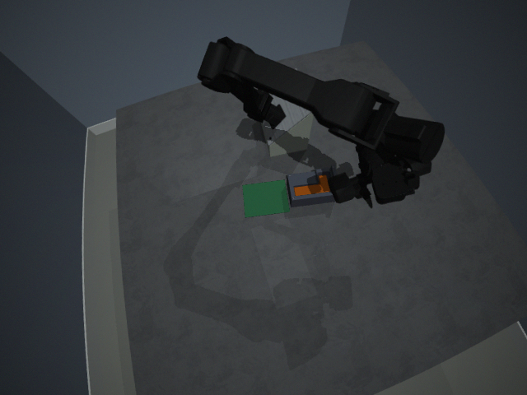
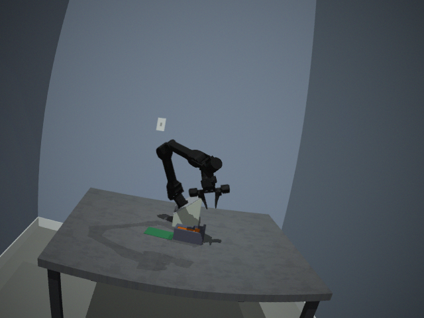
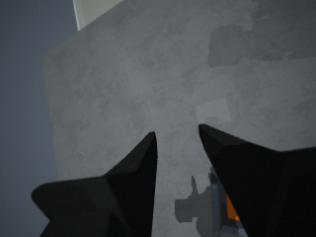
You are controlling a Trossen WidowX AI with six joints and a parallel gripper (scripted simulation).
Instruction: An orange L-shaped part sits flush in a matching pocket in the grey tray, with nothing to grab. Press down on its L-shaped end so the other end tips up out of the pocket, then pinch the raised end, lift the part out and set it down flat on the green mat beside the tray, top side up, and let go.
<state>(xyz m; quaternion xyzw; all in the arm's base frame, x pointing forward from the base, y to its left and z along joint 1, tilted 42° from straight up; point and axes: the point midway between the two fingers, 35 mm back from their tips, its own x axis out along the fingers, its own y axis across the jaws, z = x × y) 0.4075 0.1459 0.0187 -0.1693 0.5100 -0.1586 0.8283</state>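
Right now the orange L-shaped part is 18 cm below my gripper tip, 16 cm behind it and 6 cm to the right of it. The rest, counted from my gripper tip: green mat: 25 cm below, 22 cm to the right, 19 cm behind.
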